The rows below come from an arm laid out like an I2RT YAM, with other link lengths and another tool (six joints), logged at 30 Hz.
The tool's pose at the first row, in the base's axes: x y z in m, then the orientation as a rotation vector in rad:
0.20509, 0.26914, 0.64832, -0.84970, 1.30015, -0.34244
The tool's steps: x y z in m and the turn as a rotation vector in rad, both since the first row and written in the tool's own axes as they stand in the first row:
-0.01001, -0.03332, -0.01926, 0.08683, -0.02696, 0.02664
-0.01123, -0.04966, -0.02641, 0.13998, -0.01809, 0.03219
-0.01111, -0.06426, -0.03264, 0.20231, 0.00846, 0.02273
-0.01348, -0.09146, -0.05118, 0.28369, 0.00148, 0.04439
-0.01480, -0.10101, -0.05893, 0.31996, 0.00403, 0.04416
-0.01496, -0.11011, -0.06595, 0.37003, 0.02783, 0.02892
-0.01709, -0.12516, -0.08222, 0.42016, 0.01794, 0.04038
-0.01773, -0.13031, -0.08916, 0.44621, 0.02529, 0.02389
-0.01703, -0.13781, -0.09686, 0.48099, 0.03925, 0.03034
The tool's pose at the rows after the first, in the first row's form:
0.19204, 0.24687, 0.67857, -0.76081, 1.26159, -0.36266
0.18878, 0.23433, 0.69089, -0.71164, 1.25653, -0.39473
0.18635, 0.22238, 0.70105, -0.66286, 1.25842, -0.45188
0.17464, 0.19937, 0.72161, -0.58036, 1.23461, -0.47963
0.16924, 0.19118, 0.72914, -0.54954, 1.22501, -0.50206
0.16473, 0.18277, 0.73555, -0.51436, 1.22381, -0.55385
0.15240, 0.16845, 0.74733, -0.46541, 1.20205, -0.56867
0.14693, 0.16300, 0.75126, -0.45304, 1.19329, -0.59952
0.14165, 0.15485, 0.75591, -0.41749, 1.19549, -0.62049

